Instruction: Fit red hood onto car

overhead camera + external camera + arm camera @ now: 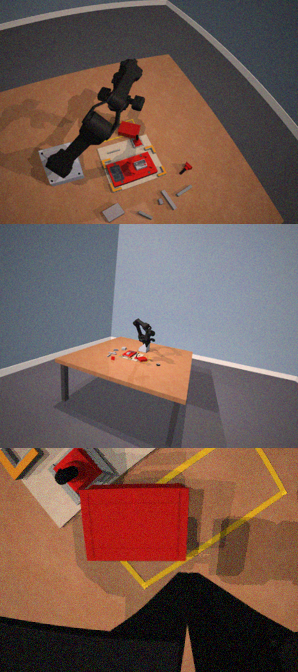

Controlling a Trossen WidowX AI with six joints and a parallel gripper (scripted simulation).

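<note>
My gripper tip is now 40 mm short of the red hood, 20 mm to the left of it and 130 mm above it. The rest, counted from my gripper tip: grey engine block 210 mm to the right, 130 mm below.
</note>
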